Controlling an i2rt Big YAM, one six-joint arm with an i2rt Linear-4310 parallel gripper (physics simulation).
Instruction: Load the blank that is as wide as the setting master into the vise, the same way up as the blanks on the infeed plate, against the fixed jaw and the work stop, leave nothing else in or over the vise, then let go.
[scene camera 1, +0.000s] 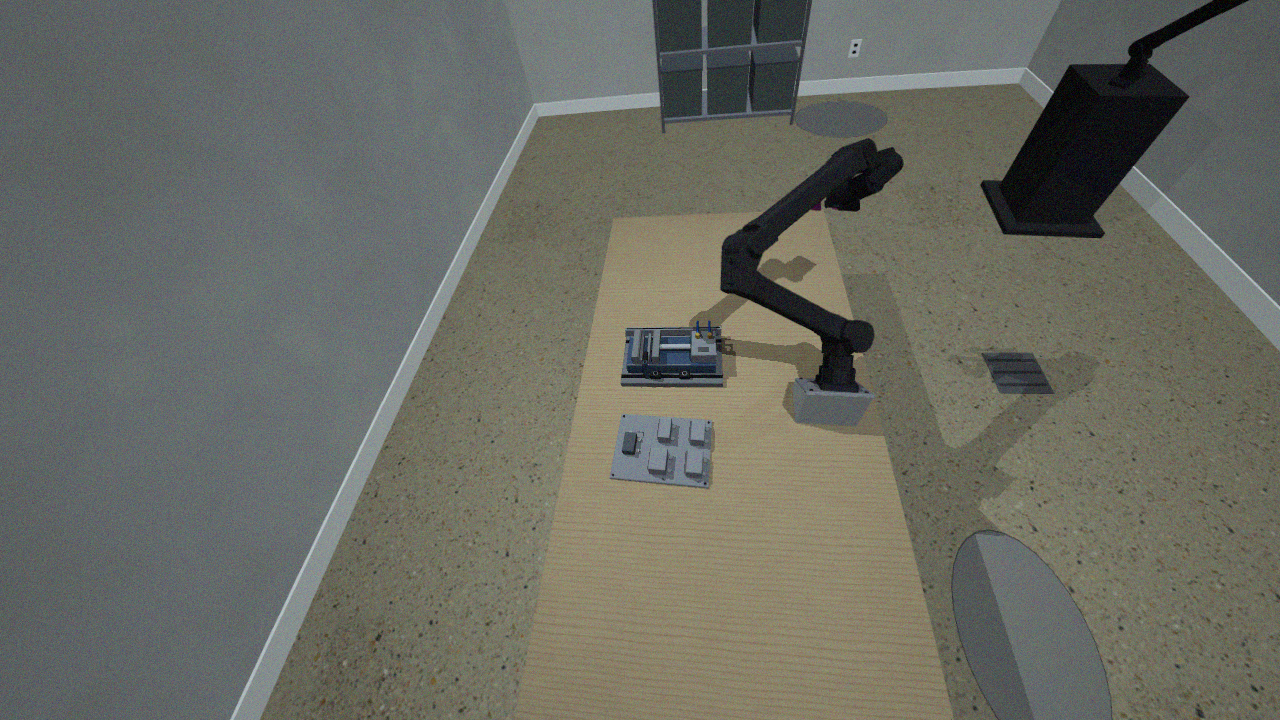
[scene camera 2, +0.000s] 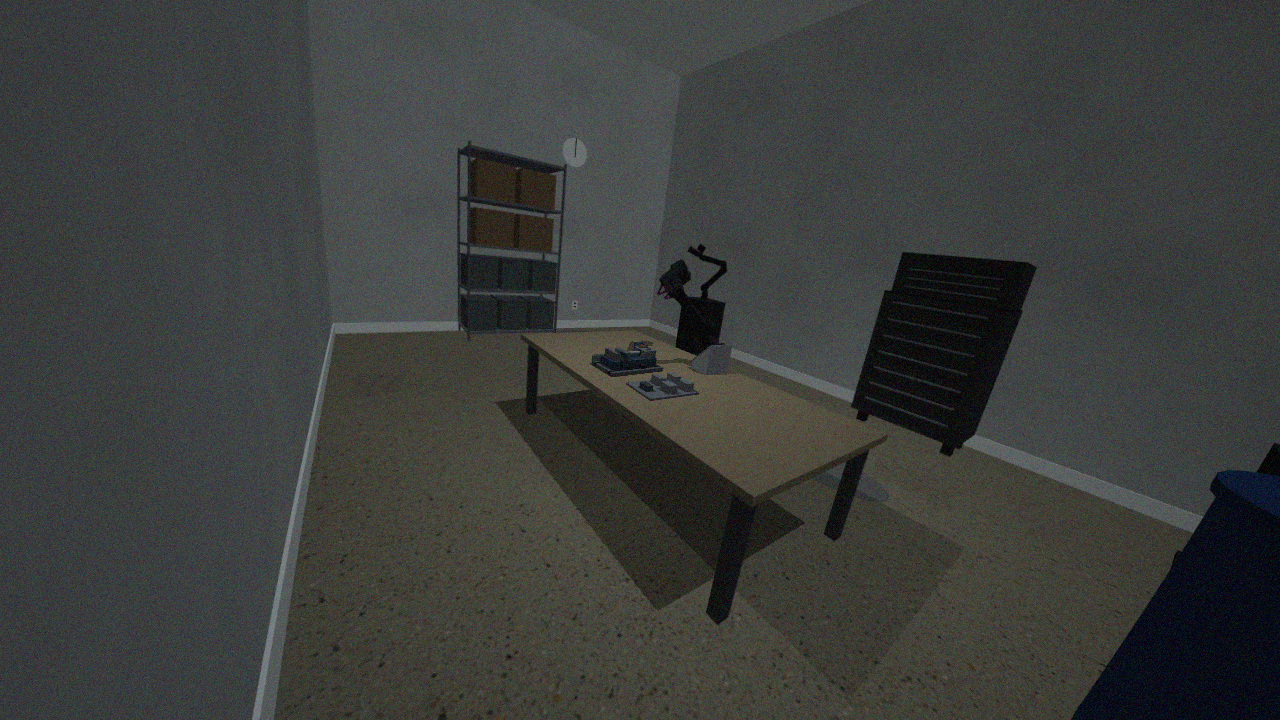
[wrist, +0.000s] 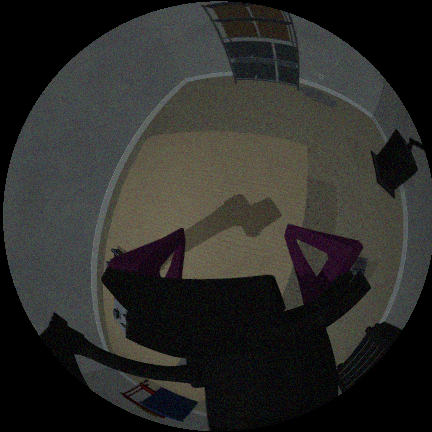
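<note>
The blue-and-grey vise (scene camera 1: 657, 368) (scene camera 2: 626, 361) stands on the table, with grey jaw parts, a pale rod and two blue pins on top. No separate blank can be made out in it. Beside it lies the grey infeed plate (scene camera 1: 634, 474) (scene camera 2: 658, 395). Four light grey blanks (scene camera 1: 665, 429) (scene camera 1: 697, 433) (scene camera 1: 657, 461) (scene camera 1: 693, 462) sit on it. A smaller dark block (scene camera 1: 630, 442) (scene camera 2: 646, 386) sits at its left; whether it is the setting master I cannot tell. My gripper (wrist: 237, 232) (scene camera 2: 665, 289) is open and empty, high above the table's far right, well away from vise and plate.
The arm's grey base (scene camera 1: 830, 403) (scene camera 2: 712, 359) stands at the right edge of the wooden table (scene camera 1: 733, 573) (scene camera 2: 760, 429). A shelf rack (scene camera 1: 659, 89) (scene camera 2: 460, 223) stands by the far wall. A black cabinet (scene camera 1: 1069, 152) (scene camera 2: 699, 322) stands on the floor beyond the table.
</note>
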